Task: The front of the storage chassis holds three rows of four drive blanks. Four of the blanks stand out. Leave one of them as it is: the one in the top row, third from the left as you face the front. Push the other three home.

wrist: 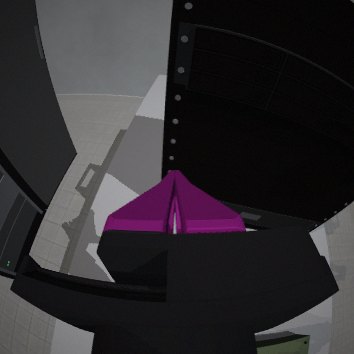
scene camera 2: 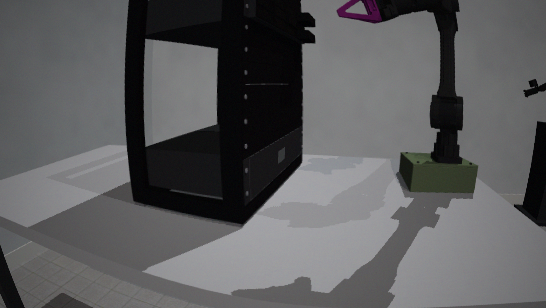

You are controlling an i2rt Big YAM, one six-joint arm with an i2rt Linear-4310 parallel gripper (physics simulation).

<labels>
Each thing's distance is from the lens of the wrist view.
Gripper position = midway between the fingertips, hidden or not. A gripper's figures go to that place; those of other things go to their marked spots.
my gripper (wrist: 174, 177): 0.13 m
black rack (wrist: 251, 117): 0.29 m
</labels>
